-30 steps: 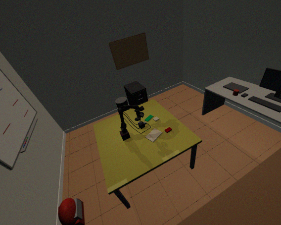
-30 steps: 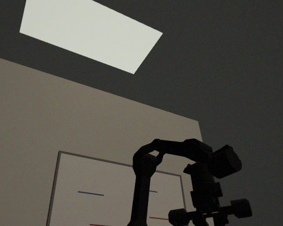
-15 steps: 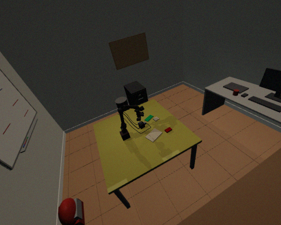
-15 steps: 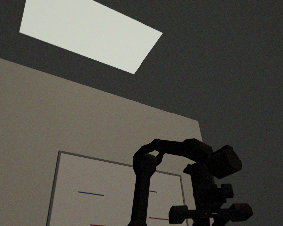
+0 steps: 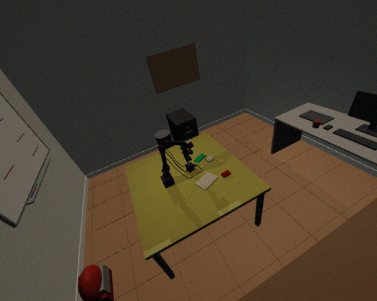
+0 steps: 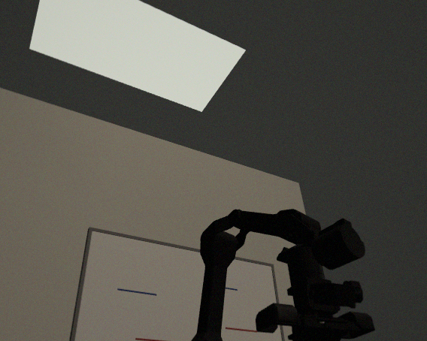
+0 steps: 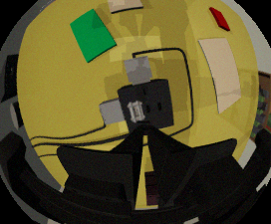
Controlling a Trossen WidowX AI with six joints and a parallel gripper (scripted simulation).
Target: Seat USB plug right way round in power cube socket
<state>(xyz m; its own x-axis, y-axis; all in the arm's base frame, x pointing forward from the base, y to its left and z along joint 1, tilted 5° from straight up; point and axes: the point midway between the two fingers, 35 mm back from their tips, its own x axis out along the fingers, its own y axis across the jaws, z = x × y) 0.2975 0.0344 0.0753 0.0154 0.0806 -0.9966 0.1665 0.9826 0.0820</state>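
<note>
Right now the pale grey socket is 1 cm to the left of my gripper tip and 7 cm below it. Round my gripper tip: red block 27 cm ahead, 34 cm to the right, 12 cm below; then green card 20 cm ahead, 9 cm to the left, 13 cm below.
</note>
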